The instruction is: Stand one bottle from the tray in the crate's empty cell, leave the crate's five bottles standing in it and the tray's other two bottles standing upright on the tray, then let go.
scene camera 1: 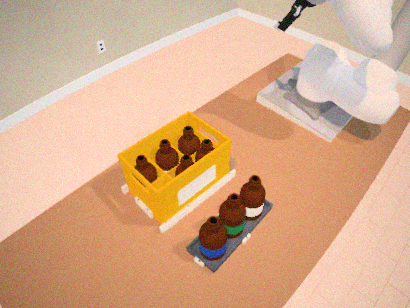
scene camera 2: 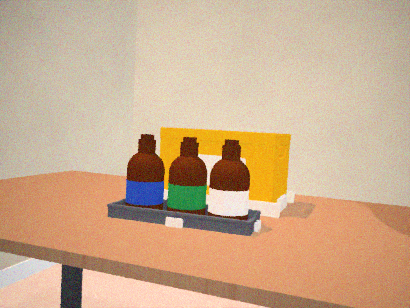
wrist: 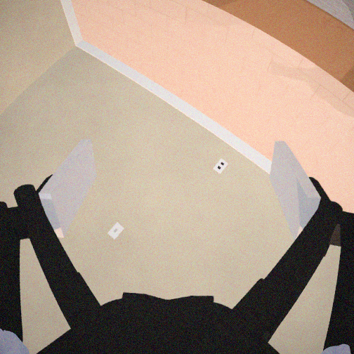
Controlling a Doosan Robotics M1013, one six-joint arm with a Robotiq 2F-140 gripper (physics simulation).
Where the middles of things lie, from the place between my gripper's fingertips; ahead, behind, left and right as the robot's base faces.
The green-label bottle (scene camera 2: 187, 185) lies 560 mm ahead of my hand, 360 mm to the left of it and 310 mm below it.
